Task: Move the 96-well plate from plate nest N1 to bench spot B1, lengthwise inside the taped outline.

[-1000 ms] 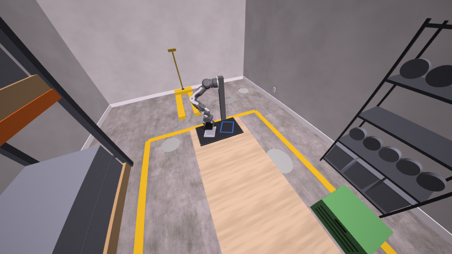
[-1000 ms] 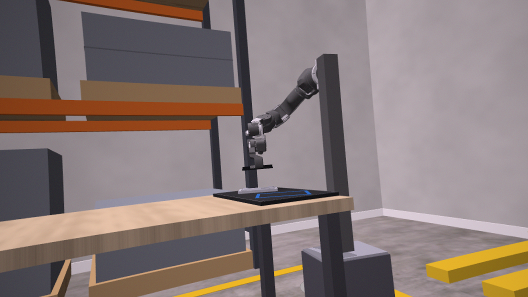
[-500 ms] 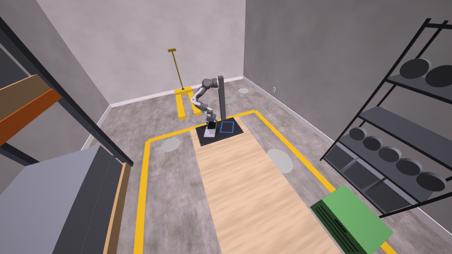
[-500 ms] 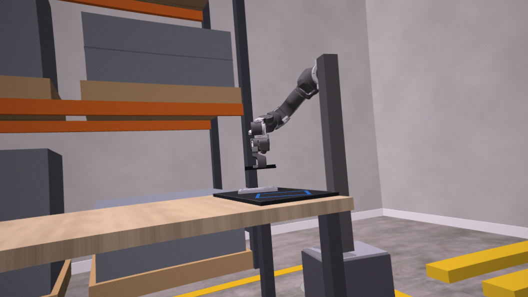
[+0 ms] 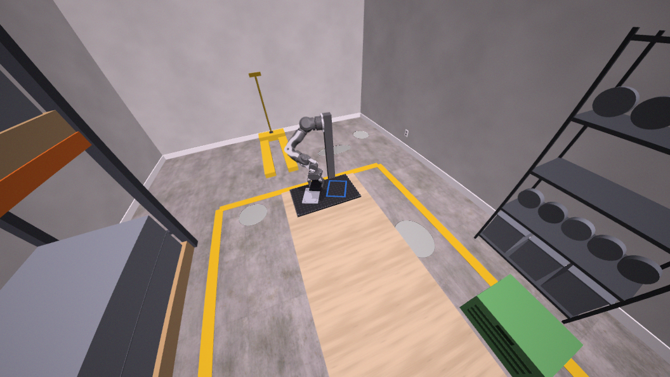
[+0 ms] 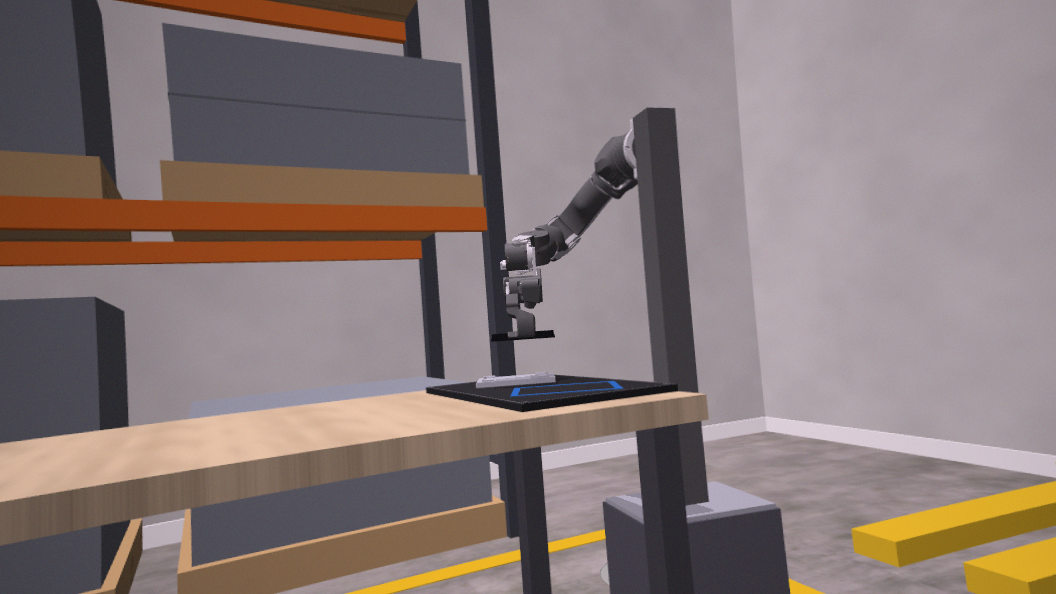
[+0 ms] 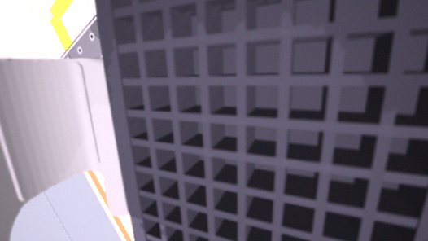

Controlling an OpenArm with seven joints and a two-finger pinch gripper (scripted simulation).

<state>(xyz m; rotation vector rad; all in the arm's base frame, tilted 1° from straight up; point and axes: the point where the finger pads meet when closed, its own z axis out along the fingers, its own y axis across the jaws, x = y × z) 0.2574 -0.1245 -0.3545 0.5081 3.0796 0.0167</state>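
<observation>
My hand is 1 cm short of the plate nest N1, 5 cm to the left of it and 9 cm above it. The rest, counted from my hand: 96-well plate: right at my hand.
</observation>
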